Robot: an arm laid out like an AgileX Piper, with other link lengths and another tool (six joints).
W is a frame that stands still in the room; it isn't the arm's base.
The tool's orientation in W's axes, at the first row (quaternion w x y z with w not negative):
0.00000 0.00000 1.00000 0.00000
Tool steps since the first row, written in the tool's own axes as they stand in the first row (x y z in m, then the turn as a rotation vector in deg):
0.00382 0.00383 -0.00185 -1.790 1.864 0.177
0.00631 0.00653 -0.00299 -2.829 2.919 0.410
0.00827 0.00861 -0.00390 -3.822 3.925 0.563
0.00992 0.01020 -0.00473 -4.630 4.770 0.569
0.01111 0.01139 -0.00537 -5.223 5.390 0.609
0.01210 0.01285 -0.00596 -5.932 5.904 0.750
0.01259 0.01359 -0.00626 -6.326 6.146 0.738
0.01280 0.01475 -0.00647 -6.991 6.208 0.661
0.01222 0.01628 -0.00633 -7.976 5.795 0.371
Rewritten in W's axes. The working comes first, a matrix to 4 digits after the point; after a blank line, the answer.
The tool's axes in the first row as the columns of a matrix, in W's axes (used below as rounded here):
-1.0000 0.0000 0.0000
0.0000 1.0000 0.0000
0.0000 0.0000 -1.0000

-0.00382 0.00383 0.00185 1.790 1.864 -0.177
-0.00631 0.00653 0.00299 2.829 2.919 -0.410
-0.00827 0.00861 0.00390 3.822 3.925 -0.563
-0.00992 0.01020 0.00473 4.630 4.770 -0.569
-0.01111 0.01139 0.00537 5.223 5.390 -0.609
-0.01210 0.01285 0.00596 5.932 5.904 -0.750
-0.01259 0.01359 0.00626 6.326 6.146 -0.738
-0.01280 0.01475 0.00647 6.991 6.208 -0.661
-0.01222 0.01628 0.00633 7.976 5.795 -0.371

